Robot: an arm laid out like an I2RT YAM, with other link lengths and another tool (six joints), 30 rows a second.
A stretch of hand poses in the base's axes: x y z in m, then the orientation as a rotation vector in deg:
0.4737 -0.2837 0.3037 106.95 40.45 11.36
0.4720 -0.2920 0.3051 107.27 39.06 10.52
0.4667 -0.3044 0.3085 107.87 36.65 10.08
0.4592 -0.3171 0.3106 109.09 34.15 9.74
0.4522 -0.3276 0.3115 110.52 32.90 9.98
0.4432 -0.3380 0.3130 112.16 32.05 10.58
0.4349 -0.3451 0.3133 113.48 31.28 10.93
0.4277 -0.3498 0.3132 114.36 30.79 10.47
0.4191 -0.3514 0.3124 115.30 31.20 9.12
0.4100 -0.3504 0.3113 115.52 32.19 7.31
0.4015 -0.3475 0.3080 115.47 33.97 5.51
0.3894 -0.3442 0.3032 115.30 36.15 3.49
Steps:
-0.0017 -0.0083 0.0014 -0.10 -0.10 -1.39
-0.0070 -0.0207 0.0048 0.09 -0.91 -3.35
-0.0145 -0.0334 0.0069 0.91 -1.67 -5.44
-0.0215 -0.0439 0.0078 2.22 -2.09 -6.44
-0.0305 -0.0543 0.0093 3.87 -2.47 -7.03
-0.0388 -0.0614 0.0096 5.16 -2.73 -7.62
-0.0460 -0.0661 0.0095 5.82 -2.45 -8.31
-0.0546 -0.0677 0.0087 6.34 -1.14 -8.80
-0.0637 -0.0667 0.0076 6.10 0.57 -8.99
-0.0722 -0.0638 0.0043 5.69 2.59 -8.59
-0.0843 -0.0605 -0.0005 5.17 4.93 -8.00

